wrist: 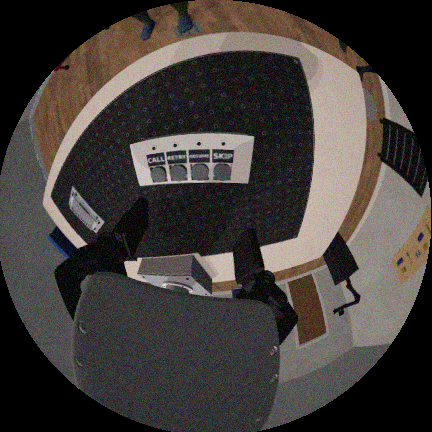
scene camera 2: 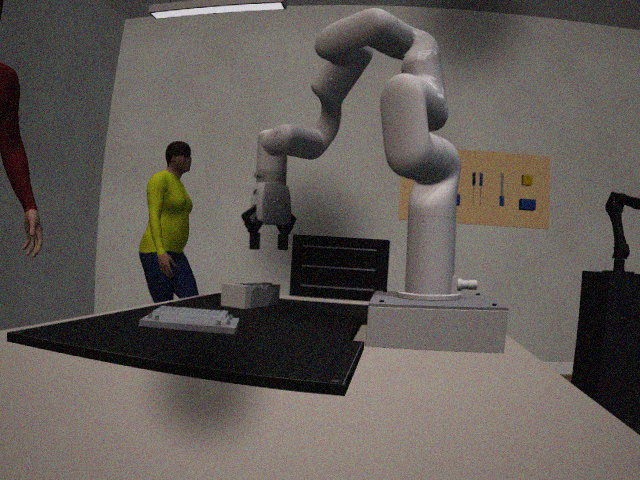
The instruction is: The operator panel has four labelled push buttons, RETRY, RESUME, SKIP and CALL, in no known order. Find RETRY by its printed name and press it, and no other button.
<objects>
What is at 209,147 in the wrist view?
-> An operator panel.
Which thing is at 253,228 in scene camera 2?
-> My gripper.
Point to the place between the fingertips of my gripper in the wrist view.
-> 194,225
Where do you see a grey ridged block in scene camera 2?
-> At 168,313
</objects>
